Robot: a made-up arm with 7 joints.
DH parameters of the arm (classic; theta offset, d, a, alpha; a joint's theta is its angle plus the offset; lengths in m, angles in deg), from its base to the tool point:
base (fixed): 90 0.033 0 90
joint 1: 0 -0.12 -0.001 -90
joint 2: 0 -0.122 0.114 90
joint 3: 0 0.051 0.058 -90
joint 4: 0 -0.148 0.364 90
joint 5: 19.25 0 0.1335 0
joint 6: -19.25 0.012 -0.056 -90
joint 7: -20.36 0 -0.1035 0
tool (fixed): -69.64 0.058 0 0
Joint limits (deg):
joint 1: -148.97..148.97
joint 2: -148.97..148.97
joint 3: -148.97..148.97
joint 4: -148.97..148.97
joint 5: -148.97..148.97
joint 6: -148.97..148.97
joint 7: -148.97..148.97
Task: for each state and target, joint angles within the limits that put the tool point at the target. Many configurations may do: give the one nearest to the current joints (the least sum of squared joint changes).
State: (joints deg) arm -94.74 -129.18 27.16 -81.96 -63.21 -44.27 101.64
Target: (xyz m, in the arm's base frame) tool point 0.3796 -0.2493 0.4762
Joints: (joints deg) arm -79.39 -79.44 30.54 -59.47 -64.69 -36.01 101.16
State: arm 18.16 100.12 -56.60 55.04 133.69 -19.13 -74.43
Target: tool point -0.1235 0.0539 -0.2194
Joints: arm 51.25 94.12 -62.51 74.90 131.38 -31.18 -83.38
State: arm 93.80 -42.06 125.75 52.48 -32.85 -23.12 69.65
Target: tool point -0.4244 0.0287 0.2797
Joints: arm 73.07 -43.13 137.33 79.96 -27.35 -25.58 61.93
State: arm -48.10 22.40 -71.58 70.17 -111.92 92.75 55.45
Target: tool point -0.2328 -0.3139 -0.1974
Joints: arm -44.28 24.12 -75.13 64.28 -113.04 98.05 53.81
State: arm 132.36 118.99 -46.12 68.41 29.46 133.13 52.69
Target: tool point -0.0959 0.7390 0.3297
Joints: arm 144.66 140.46 -51.82 39.73 12.83 148.97 44.18
